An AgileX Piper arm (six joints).
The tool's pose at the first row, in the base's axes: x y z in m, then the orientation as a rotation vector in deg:
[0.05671, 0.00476, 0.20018, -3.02, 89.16, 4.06]
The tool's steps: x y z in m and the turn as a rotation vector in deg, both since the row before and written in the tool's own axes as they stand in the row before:
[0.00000, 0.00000, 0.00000, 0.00, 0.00, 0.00]
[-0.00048, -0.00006, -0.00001, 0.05, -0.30, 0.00]
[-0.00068, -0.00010, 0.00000, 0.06, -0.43, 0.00]
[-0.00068, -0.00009, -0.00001, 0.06, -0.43, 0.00]
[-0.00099, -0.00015, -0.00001, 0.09, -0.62, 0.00]
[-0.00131, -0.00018, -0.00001, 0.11, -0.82, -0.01]
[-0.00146, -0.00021, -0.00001, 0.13, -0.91, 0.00]
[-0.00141, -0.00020, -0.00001, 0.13, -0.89, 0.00]
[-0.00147, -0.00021, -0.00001, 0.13, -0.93, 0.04]
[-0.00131, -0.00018, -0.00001, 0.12, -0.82, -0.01]
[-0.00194, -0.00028, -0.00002, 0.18, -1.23, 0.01]
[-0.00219, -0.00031, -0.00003, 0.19, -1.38, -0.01]
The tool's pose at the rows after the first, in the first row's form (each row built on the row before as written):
[0.05671, 0.00476, 0.20018, -3.02, 89.16, 4.06]
[0.05670, 0.00469, 0.20066, -2.97, 88.86, 4.03]
[0.05670, 0.00458, 0.20134, -2.90, 88.43, 3.99]
[0.05668, 0.00448, 0.20202, -2.83, 88.00, 3.95]
[0.05665, 0.00432, 0.20301, -2.73, 87.38, 3.89]
[0.05660, 0.00412, 0.20432, -2.62, 86.56, 3.81]
[0.05652, 0.00389, 0.20577, -2.48, 85.65, 3.72]
[0.05642, 0.00367, 0.20717, -2.34, 84.76, 3.63]
[0.05629, 0.00343, 0.20863, -2.17, 83.83, 3.58]
[0.05615, 0.00322, 0.20993, -2.05, 83.01, 3.49]
[0.05591, 0.00290, 0.21185, -1.85, 81.79, 3.38]
[0.05559, 0.00254, 0.21401, -1.65, 80.42, 3.25]

